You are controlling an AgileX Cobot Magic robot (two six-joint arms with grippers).
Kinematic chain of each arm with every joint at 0, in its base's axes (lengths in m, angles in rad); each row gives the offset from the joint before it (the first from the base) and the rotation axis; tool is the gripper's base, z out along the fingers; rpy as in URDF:
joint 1: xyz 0 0 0.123 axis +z
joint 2: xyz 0 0 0 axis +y
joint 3: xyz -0.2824 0 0.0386 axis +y
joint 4: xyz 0.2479 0 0.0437 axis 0.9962 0 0.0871
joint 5: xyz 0 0 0 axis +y
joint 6: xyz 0.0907 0 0.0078 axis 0.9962 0 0.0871
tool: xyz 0 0 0 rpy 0 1.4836 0
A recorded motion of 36 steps. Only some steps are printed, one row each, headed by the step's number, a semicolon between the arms.
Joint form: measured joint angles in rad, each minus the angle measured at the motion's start. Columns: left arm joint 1, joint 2, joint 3, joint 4, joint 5, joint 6; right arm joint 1, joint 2, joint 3, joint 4, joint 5, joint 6.
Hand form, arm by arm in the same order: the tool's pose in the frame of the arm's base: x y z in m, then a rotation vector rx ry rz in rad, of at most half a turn. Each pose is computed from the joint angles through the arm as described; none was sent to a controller.
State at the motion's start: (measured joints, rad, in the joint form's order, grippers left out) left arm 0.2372 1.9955 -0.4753 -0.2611 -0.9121 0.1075; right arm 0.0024 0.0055 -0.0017 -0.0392 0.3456 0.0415
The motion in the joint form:
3: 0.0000 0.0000 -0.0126 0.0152 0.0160 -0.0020; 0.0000 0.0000 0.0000 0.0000 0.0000 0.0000
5: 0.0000 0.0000 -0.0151 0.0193 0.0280 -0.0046; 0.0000 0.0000 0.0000 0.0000 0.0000 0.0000
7: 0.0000 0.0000 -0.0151 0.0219 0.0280 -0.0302; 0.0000 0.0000 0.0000 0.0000 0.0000 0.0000
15: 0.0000 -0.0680 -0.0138 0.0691 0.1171 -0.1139; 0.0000 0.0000 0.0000 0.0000 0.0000 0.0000
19: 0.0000 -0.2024 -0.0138 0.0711 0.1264 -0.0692; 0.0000 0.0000 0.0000 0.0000 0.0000 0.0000
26: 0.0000 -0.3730 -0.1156 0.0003 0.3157 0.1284; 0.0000 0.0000 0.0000 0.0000 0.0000 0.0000
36: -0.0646 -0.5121 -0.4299 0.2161 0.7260 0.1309; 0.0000 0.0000 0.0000 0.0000 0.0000 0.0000
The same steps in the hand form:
3: 0.2753 0.0843 0.0738 -0.4159 2.0735 0.3136; 0.0538 -0.0011 0.1822 0.0114 1.8327 -0.0072
5: 0.2757 0.0840 0.0732 -0.4158 2.0826 0.3071; 0.0538 -0.0011 0.1822 0.0114 1.8327 -0.0072
7: 0.2758 0.0838 0.0732 -0.4392 2.0761 0.2909; 0.0538 -0.0011 0.1822 0.0114 1.8327 -0.0072
15: 0.2760 0.0795 0.0858 -0.4811 2.0822 0.2020; 0.0538 -0.0011 0.1822 0.0114 1.8327 -0.0072
19: 0.2780 0.0797 0.1238 -0.4189 1.9698 0.2242; 0.0538 -0.0011 0.1822 0.0114 1.8327 -0.0072
26: 0.2905 0.0838 0.1806 -0.3085 1.9185 0.3107; 0.0538 -0.0011 0.1822 0.0114 1.8327 -0.0072
36: 0.3270 0.0578 0.2813 0.0146 1.8840 0.2597; 0.0538 -0.0011 0.1822 0.0114 1.8327 -0.0072

